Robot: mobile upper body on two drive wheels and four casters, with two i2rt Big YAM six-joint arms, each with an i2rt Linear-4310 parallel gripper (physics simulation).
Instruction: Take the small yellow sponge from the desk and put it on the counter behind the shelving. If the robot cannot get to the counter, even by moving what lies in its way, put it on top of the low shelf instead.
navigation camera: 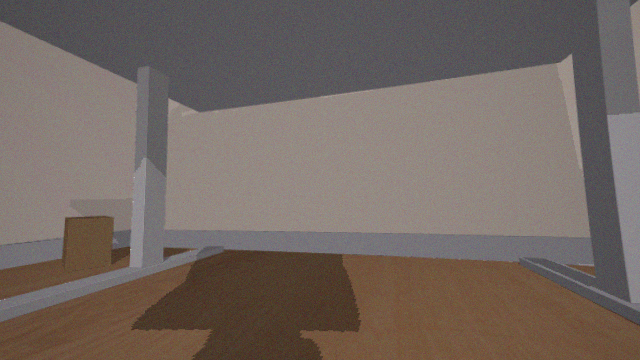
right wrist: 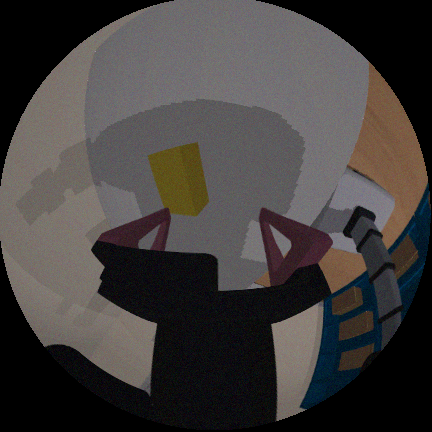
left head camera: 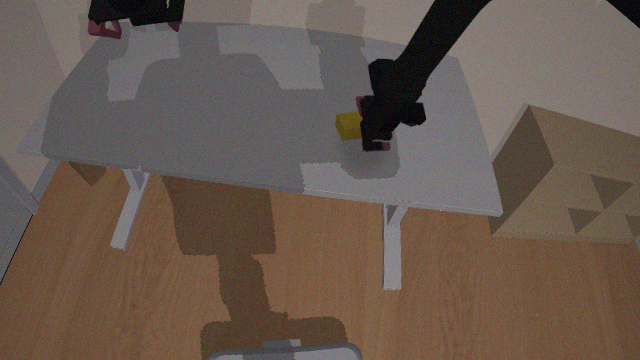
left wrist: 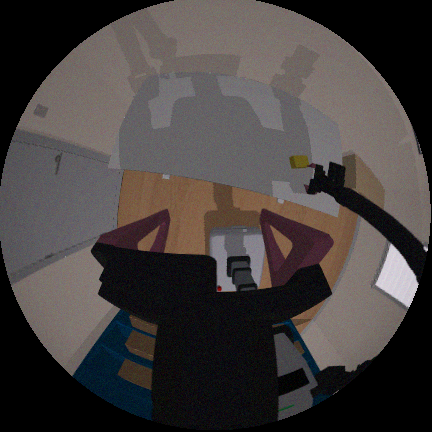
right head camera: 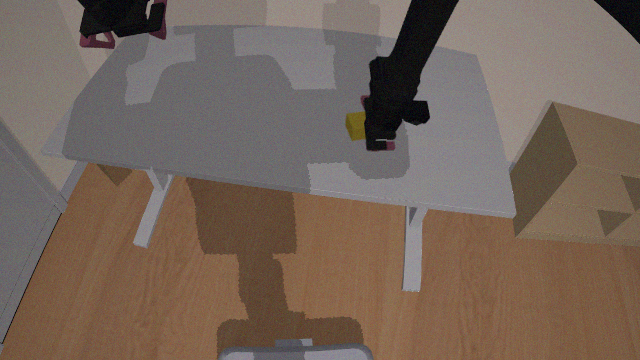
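Note:
The small yellow sponge sits on the grey desk. My right gripper is open and empty over the desk. In its wrist view the sponge lies ahead of the left-hand fingertip, off the gap's centre. My left gripper is open and empty, at the top left of the head views. A low tan shelf unit stands past the desk's right end. I cannot make out the counter.
Blue shelving with brown boxes shows low in the wrist views. A grey door is at the left. Under the desk the navigation camera shows a brown box, a left leg and a right leg.

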